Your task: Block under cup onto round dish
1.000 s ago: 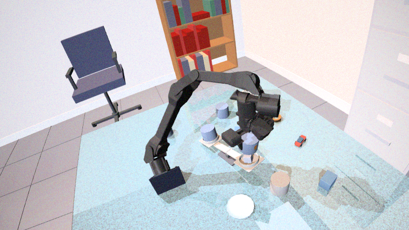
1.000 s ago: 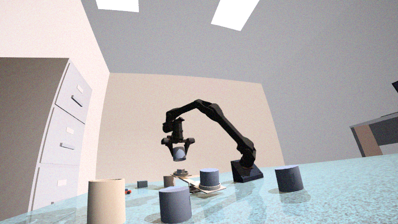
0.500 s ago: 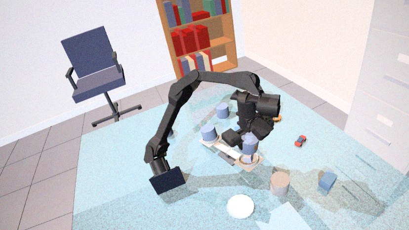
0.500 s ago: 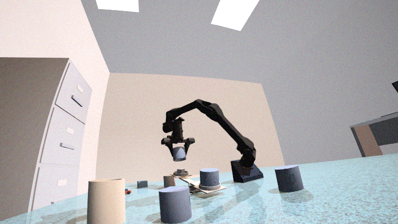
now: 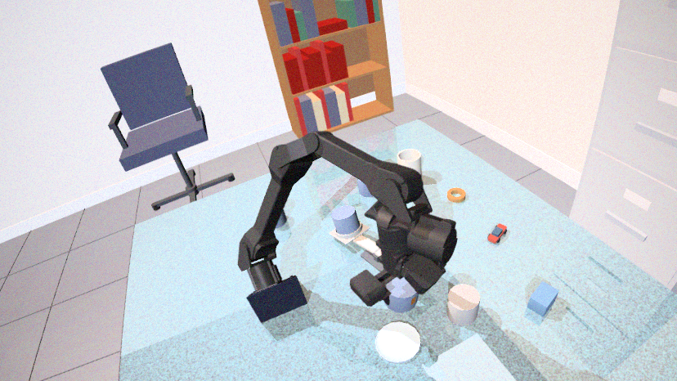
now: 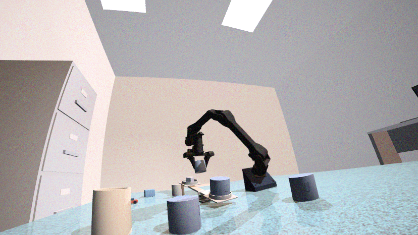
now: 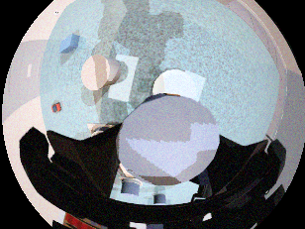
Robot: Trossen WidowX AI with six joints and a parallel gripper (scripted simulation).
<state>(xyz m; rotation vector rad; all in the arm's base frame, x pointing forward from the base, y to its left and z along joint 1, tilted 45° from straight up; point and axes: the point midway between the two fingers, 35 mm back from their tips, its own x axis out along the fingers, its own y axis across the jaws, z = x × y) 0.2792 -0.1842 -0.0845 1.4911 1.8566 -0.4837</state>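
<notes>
My gripper tip is now 7 cm short of the block, 11 cm to the right of it and 6 cm above it. Also, from my gripper tip: small red car 36 cm ahead, 15 cm to the left, 13 cm below; small balance 3 cm ahead, 23 cm to the left, 12 cm below; white round dish 3 cm behind, 2 cm to the right, 14 cm below.
</notes>
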